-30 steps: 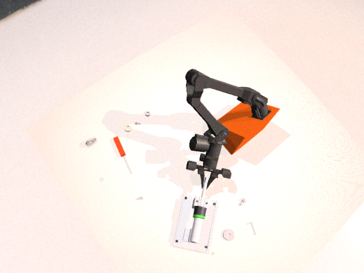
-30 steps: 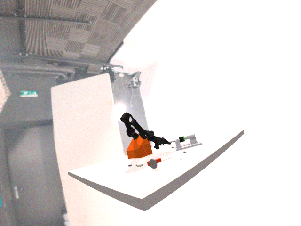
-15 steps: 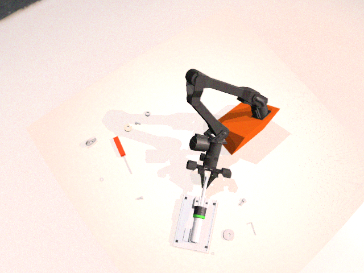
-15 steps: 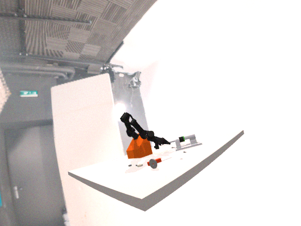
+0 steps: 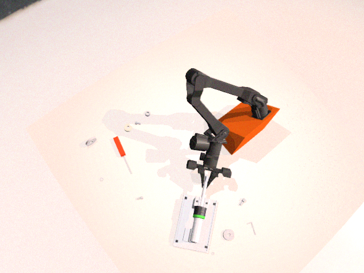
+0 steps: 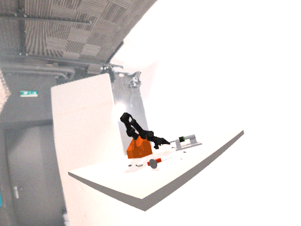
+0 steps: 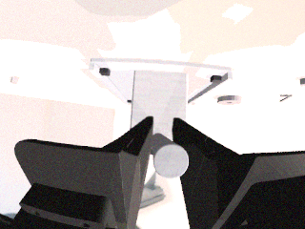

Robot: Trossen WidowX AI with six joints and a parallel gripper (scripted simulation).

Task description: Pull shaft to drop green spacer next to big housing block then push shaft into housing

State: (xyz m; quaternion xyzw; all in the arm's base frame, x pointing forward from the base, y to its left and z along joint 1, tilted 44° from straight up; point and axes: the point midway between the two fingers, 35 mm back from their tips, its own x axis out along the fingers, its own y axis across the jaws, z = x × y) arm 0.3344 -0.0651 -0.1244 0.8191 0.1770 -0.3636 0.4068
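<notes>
The green spacer is 10 cm ahead of my gripper tip, 7 cm to the left of it and 2 cm above it. The rest, counted from my gripper tip: bolt (16 cm to the left, 10 cm behind, 6 cm below); then shaft (4 cm ahead, 3 cm to the left, 2 cm above).
</notes>
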